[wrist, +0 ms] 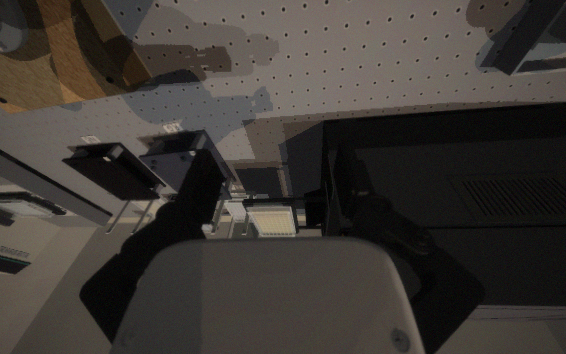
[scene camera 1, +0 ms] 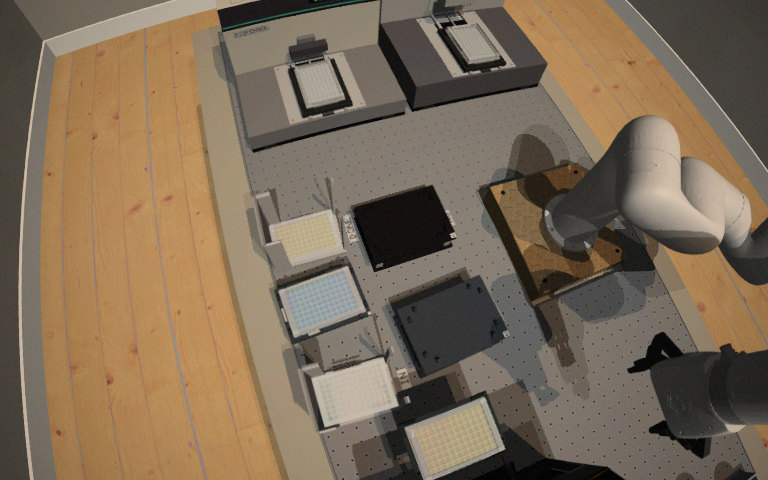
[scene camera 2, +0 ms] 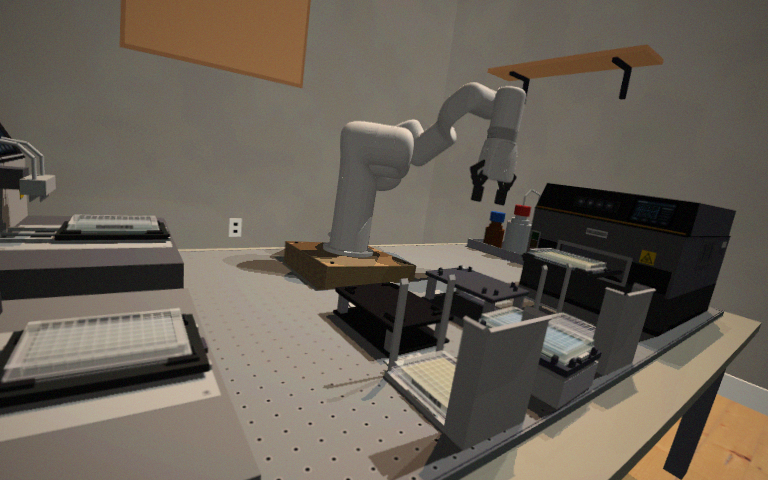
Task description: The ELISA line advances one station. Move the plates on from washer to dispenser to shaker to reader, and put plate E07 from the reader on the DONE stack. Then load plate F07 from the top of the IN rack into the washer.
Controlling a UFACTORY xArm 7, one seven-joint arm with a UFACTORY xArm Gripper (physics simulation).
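Places are measured from the arm's base along level axes (x ahead, y left, z up), in metres.
Pixels of known places: gripper, fingertip midpoint: (wrist: 275, 159) (scene camera 1: 645, 397) (scene camera 2: 487, 202); arm's base, origin of the base link: (scene camera 1: 570, 223) (scene camera 2: 348, 251).
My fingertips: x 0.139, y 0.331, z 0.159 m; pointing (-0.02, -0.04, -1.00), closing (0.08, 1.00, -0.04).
Note:
Ahead of a thing's pixels: the offset from my fingertips to its top centre. "*": to the spot under its first point.
My gripper (scene camera 1: 641, 399) (scene camera 2: 488, 199) (wrist: 275, 159) is open and empty, high over the table near the black reader {dy +0.245, dx +0.276, dz +0.074 m} (scene camera 2: 608, 226) (wrist: 450, 150). A yellow plate {dy -0.062, dx +0.267, dz -0.070 m} (scene camera 1: 455, 438) (scene camera 2: 568, 259) (wrist: 273, 222) lies on the reader's extended tray. A blue plate {dy -0.346, dx +0.378, dz -0.128 m} (scene camera 1: 323, 300) (scene camera 2: 566, 336) sits on the shaker {* dy -0.394, dx +0.447, dz -0.162 m} (scene camera 2: 560, 384). A clear plate {dy -0.814, dx +0.240, dz -0.116 m} (scene camera 1: 318, 82) (scene camera 2: 101, 342) sits on the left unit at the back of scene camera 1, another {dy -0.807, dx -0.135, dz -0.086 m} (scene camera 1: 475, 43) (scene camera 2: 113, 222) on the right unit. A yellow plate {dy -0.490, dx +0.369, dz -0.175 m} (scene camera 1: 306, 237) (scene camera 2: 429, 376) lies in the DONE rack {* dy -0.521, dx +0.436, dz -0.124 m} (scene camera 2: 492, 379), a white plate {dy -0.186, dx +0.378, dz -0.162 m} (scene camera 1: 355, 391) in the IN rack {* dy -0.215, dx +0.445, dz -0.125 m} (scene camera 2: 624, 328). Plate codes are unreadable.
A black raised stand (scene camera 1: 403, 226) (scene camera 2: 390, 302) (wrist: 112, 170) and a dark grey raised stand (scene camera 1: 450, 325) (scene camera 2: 475, 281) (wrist: 175, 162) stand between the racks and the wooden arm base (scene camera 1: 523, 212) (scene camera 2: 362, 274). Capped bottles {dy +0.378, dx -0.114, dz +0.051 m} (scene camera 2: 517, 232) stand beside the reader. The racks have tall posts.

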